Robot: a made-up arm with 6 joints. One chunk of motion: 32 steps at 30 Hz.
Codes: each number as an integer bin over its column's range. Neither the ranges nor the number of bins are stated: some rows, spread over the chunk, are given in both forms.
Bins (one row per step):
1: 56 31 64 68 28 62
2: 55 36 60 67 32 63
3: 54 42 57 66 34 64
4: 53 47 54 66 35 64
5: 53 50 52 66 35 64
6: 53 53 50 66 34 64
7: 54 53 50 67 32 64
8: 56 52 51 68 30 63
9: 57 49 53 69 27 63
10: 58 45 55 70 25 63
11: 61 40 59 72 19 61
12: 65 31 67 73 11 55
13: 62 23 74 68 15 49
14: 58 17 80 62 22 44
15: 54 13 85 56 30 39
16: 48 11 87 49 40 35
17: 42 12 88 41 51 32
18: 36 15 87 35 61 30
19: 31 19 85 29 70 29
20: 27 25 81 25 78 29
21: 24 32 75 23 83 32
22: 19 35 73 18 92 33
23: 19 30 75 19 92 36
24: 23 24 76 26 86 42
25: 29 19 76 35 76 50
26: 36 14 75 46 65 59
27: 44 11 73 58 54 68
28: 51 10 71 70 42 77
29: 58 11 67 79 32 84
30: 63 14 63 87 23 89
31: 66 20 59 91 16 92
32: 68 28 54 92 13 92
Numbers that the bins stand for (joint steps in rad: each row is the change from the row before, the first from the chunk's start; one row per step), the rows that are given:
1: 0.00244 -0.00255 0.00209 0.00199 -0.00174 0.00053
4: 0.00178 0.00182 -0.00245 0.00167 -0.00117 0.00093
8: 0.00244 0.00318 -0.00382 0.00199 -0.00158 0.00073
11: 0.00356 -0.00009 -0.00018 0.00264 -0.00246 0.00032
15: 0.00200 -0.00745 0.01164 0.00005 -0.00158 -0.00412
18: -0.00200 -0.00691 0.01255 -0.00334 0.00093 -0.00594
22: -0.00578 -0.00145 0.00618 -0.00609 0.00343 -0.00533
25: -0.00356 -0.00582 0.00755 -0.00334 0.00214 -0.00190
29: 0.00289 -0.00800 0.00345 0.00377 -0.00141 0.00497
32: 0.00511 -0.00336 -0.00245 0.00587 -0.00295 0.00659
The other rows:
2: 0.00222 -0.00118 0.00027 0.00183 -0.00141 0.00073
3: 0.00200 0.00045 -0.00109 0.00167 -0.00125 0.00093
5: 0.00178 0.00264 -0.00336 0.00167 -0.00117 0.00093
6: 0.00178 0.00345 -0.00427 0.00167 -0.00125 0.00093
7: 0.00200 0.00345 -0.00427 0.00183 -0.00141 0.00093
9: 0.00267 0.00236 -0.00291 0.00215 -0.00182 0.00073
10: 0.00289 0.00127 -0.00200 0.00231 -0.00198 0.00073
12: 0.00444 -0.00255 0.00345 0.00280 -0.00311 -0.00089
13: 0.00378 -0.00473 0.00664 0.00199 -0.00279 -0.00210
14: 0.00289 -0.00636 0.00936 0.00102 -0.00222 -0.00311
16: 0.00067 -0.00800 0.01255 -0.00108 -0.00077 -0.00493
17: -0.00067 -0.00773 0.01300 -0.00237 0.00012 -0.00554
19: -0.00311 -0.00582 0.01164 -0.00431 0.00166 -0.00614
20: -0.00400 -0.00418 0.00982 -0.00496 0.00230 -0.00614
21: -0.00467 -0.00227 0.00709 -0.00528 0.00271 -0.00554
23: -0.00578 -0.00282 0.00709 -0.00593 0.00343 -0.00473
24: -0.00489 -0.00445 0.00755 -0.00480 0.00295 -0.00352
26: -0.00200 -0.00718 0.00709 -0.00157 0.00125 -0.00008
27: -0.00022 -0.00800 0.00618 0.00037 0.00036 0.00174
28: 0.00133 -0.00827 0.00527 0.00231 -0.00061 0.00356
30: 0.00400 -0.00718 0.00164 0.00506 -0.00214 0.00598
31: 0.00467 -0.00555 -0.00018 0.00571 -0.00271 0.00659

